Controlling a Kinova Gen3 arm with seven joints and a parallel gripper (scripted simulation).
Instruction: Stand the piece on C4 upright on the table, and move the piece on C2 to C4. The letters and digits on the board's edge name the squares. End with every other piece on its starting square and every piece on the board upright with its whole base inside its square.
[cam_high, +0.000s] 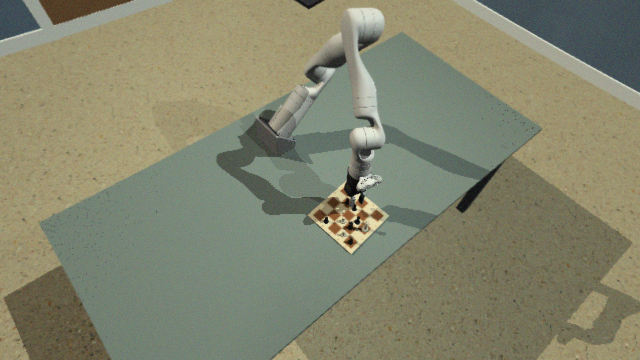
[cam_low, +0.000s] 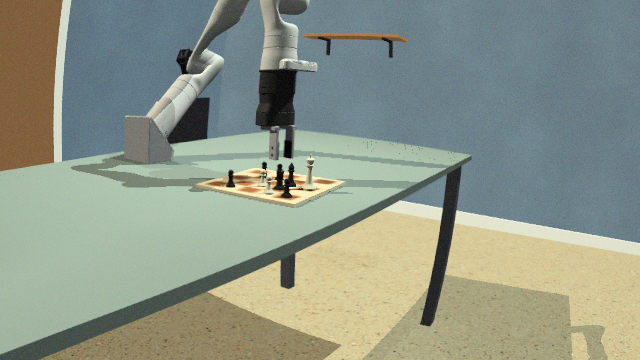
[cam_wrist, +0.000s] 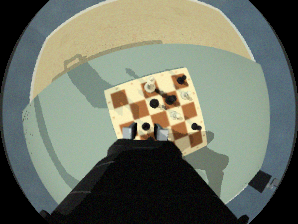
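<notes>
Now: hand 60 mm above the small chessboard and 40 mm to the left of it. The rest, counted from my hand: tall white piece 80 mm ahead, 40 mm to the right, 30 mm below.
</notes>
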